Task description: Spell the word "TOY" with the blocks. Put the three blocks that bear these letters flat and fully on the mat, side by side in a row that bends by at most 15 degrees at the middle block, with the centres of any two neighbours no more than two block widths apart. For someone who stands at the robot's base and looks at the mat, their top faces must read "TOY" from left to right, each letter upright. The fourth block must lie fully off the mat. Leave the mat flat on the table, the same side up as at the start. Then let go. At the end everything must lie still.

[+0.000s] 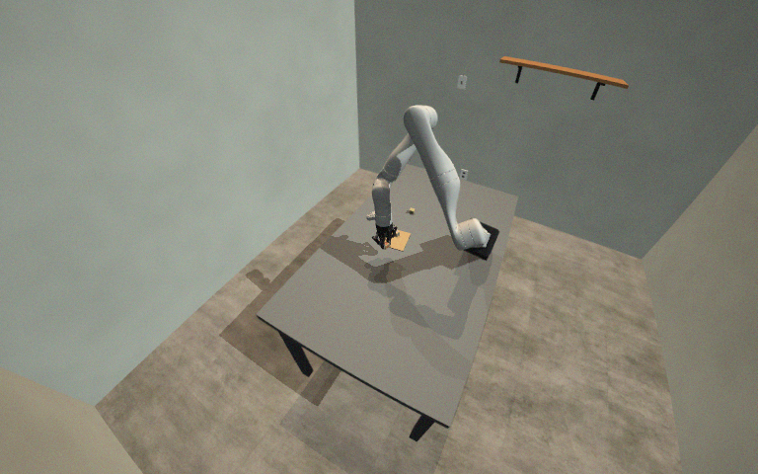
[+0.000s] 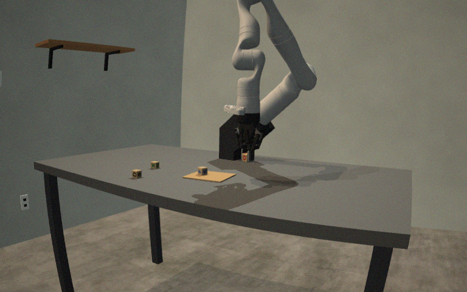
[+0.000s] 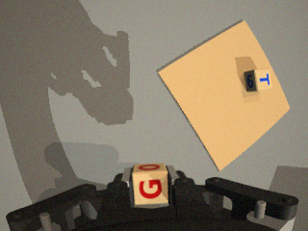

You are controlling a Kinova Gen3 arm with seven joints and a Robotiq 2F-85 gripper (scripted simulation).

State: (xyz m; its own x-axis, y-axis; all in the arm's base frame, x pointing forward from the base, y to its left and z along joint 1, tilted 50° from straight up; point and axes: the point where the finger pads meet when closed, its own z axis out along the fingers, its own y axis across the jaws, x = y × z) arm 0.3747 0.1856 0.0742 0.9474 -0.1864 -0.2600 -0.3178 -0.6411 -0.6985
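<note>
Right now the tan mat is 13 cm to the right of my hand, 8 cm below it and 3 cm ahead of it. Also, from my hand: block: 1 cm below.
</note>
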